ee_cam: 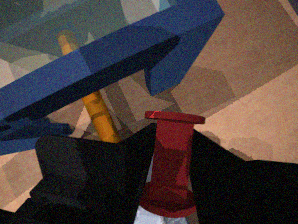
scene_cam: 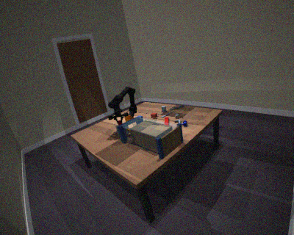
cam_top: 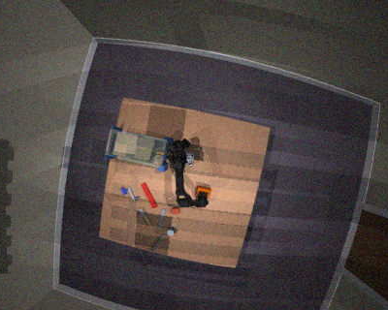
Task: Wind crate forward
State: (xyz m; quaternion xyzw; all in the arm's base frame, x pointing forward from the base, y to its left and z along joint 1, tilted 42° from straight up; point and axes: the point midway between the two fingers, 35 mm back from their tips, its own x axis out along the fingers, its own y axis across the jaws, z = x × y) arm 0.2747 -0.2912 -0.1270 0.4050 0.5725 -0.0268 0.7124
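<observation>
The blue frame is 70 mm to the left of my gripper tip, 60 mm ahead of it and 30 mm below it. From my gripper tip the other things lie so: grey hand winch: 110 mm behind, 100 mm below, 60 mm to the left; red knob: 10 mm to the left, 10 mm behind; red-knobbed winch handle: 50 mm behind, 30 mm to the left, 30 mm below.
</observation>
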